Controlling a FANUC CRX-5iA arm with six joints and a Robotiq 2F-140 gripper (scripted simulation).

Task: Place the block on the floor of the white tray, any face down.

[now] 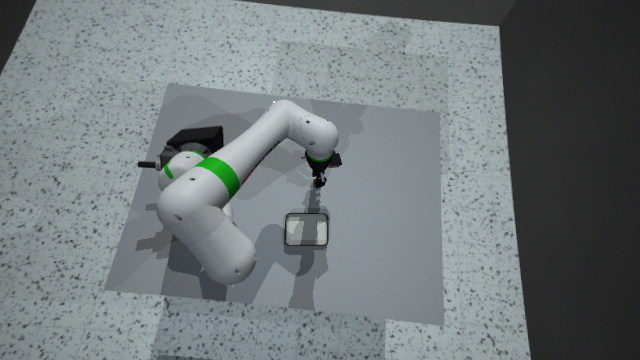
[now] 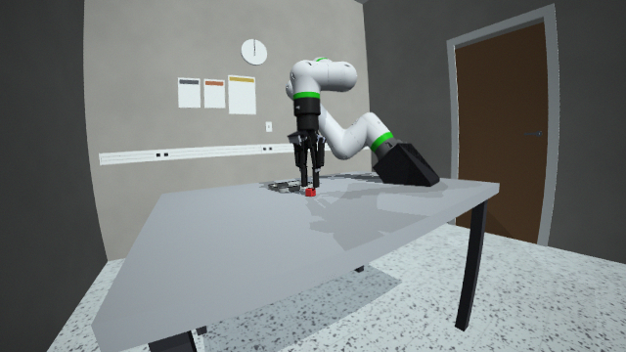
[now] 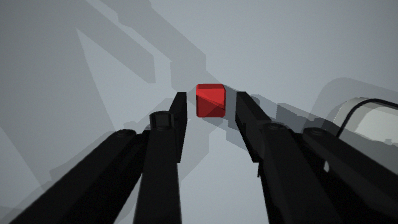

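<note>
The red block is 5 cm below my hand. The rest, counted from my hand: white tray (4 cm behind, 20 cm to the right, 5 cm below).
</note>
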